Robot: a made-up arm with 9 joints.
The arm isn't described. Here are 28 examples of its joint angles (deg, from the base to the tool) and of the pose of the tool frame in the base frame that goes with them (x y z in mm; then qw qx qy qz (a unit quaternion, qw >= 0)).
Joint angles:
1: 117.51 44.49 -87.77 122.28 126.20 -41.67 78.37 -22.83 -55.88
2: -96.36 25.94 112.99 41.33 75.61 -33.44 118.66 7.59 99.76
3: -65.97 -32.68 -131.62 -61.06 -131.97 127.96 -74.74 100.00 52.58
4: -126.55 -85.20 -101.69 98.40 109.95 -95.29 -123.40 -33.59 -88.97
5: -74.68 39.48 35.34 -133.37 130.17 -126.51 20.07 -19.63 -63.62
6: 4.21 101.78 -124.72 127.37 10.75 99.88 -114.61 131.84 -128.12
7: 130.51 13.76 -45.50 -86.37 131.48 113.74 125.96 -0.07 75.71
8: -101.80 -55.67 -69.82 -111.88 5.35 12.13 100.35 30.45 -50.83
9: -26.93 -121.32 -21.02 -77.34 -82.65 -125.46 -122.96 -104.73 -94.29
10: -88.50 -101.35 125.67 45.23 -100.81 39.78 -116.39 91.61 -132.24
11: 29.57 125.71 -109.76 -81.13 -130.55 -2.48 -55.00 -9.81 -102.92
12: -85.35 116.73 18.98 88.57 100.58 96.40 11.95 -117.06 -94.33
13: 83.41 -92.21 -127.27 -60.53 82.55 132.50 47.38 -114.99 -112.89
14: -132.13 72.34 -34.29 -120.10 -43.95 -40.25 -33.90 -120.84 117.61
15: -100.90 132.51 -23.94 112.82 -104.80 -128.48 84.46 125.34 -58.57
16: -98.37 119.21 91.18 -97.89 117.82 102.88 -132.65 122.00 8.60
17: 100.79 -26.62 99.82 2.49 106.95 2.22 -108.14 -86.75 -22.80
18: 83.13 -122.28 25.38 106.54 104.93 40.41 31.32 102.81 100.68
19: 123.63 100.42 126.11 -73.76 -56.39 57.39 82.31 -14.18 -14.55
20: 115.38 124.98 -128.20 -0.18 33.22 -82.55 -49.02 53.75 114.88
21: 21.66 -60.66 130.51 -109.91 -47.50 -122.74 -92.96 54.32 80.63
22: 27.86 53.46 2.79 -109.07 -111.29 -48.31 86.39 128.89 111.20
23: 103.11 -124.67 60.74 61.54 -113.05 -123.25 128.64 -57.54 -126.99
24: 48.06 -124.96 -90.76 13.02 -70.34 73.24 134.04 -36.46 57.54
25: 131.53 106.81 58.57 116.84 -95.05 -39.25 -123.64 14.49 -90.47
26: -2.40 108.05 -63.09 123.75 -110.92 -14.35 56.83 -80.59 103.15
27: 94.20 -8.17 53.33 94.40 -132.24 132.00 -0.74 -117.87 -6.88
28: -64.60 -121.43 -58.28 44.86 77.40 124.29 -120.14 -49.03 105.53
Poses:
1: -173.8 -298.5 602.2 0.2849 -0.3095 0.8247 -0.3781
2: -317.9 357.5 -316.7 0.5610 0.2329 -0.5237 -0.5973
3: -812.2 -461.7 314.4 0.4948 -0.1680 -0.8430 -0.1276
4: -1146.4 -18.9 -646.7 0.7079 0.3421 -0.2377 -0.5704
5: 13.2 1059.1 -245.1 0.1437 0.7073 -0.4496 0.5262
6: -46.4 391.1 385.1 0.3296 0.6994 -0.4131 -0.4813
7: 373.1 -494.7 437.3 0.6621 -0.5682 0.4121 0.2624
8: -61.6 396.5 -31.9 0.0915 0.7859 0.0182 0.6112
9: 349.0 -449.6 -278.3 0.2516 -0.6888 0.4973 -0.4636
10: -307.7 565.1 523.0 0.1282 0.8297 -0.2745 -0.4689
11: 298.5 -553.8 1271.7 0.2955 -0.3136 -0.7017 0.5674
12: 118.8 -66.2 74.6 0.5740 0.0035 -0.7643 0.2940
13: 586.7 226.9 151.9 0.1016 -0.3834 0.4893 -0.7767
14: -675.2 -54.4 733.0 0.3124 -0.2187 -0.6471 -0.6601
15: 223.8 796.7 -383.0 0.3486 0.8200 0.0096 0.4539
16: 117.0 581.4 -404.8 0.5463 -0.0710 0.5661 0.6132
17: -178.7 -708.0 502.8 0.5786 -0.6238 -0.4483 0.2742
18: -175.2 -76.3 282.8 0.1766 -0.6108 -0.6110 0.4715
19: 200.0 -818.1 141.2 0.6967 -0.2405 0.6757 -0.0142
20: 88.5 -909.4 -479.2 0.3637 0.1132 0.9230 -0.0537
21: -1435.2 -115.1 144.7 0.1992 -0.6288 -0.7424 0.1175
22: -947.2 -227.3 340.5 0.0618 0.4092 0.8871 0.2044
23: 641.9 -36.8 293.3 0.6549 0.6703 -0.3212 0.1366
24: 798.1 -565.1 431.5 0.0933 -0.5634 0.7964 -0.1991
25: -482.7 -340.4 -867.1 0.7800 0.5292 0.3277 -0.0640
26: -902.8 -603.5 341.4 0.7999 0.1602 -0.2936 -0.4983
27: -132.8 -193.1 -145.5 0.7852 0.3483 0.5104 0.0408
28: -1220.1 -147.9 275.6 0.6116 -0.2245 0.3387 -0.6788
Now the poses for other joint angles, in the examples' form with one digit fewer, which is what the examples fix.
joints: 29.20 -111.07 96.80 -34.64 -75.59 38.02 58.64 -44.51 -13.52
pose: 55 -959 550 0.401 0.104 -0.904 0.103
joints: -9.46 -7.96 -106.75 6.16 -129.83 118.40 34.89 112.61 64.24
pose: -431 -324 -577 0.092 0.011 -0.916 -0.389
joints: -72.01 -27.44 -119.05 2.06 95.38 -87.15 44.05 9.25 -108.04
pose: 71 559 33 0.294 0.271 -0.292 -0.869
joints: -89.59 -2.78 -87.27 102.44 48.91 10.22 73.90 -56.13 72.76
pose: -325 -233 104 0.537 -0.101 -0.833 -0.088
